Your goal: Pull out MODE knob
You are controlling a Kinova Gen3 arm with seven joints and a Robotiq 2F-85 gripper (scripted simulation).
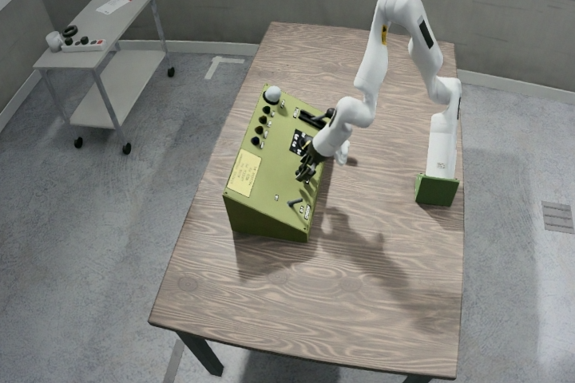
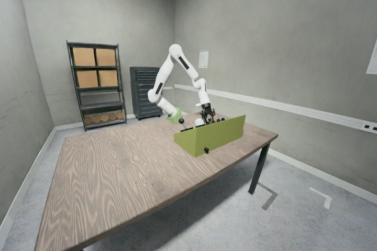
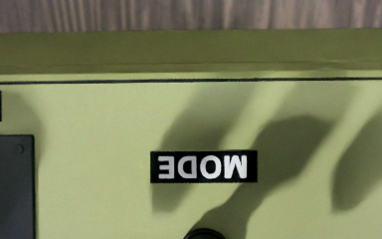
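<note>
The black mode knob is 1 cm below my hand and 1 cm ahead of it. Also, from my hand: rotary selector: 11 cm to the right, 1 cm below, 1 cm ahead; then ball-topped slider lever: 24 cm to the right, 2 cm behind; then toggle: 12 cm to the left, 1 cm below.
</note>
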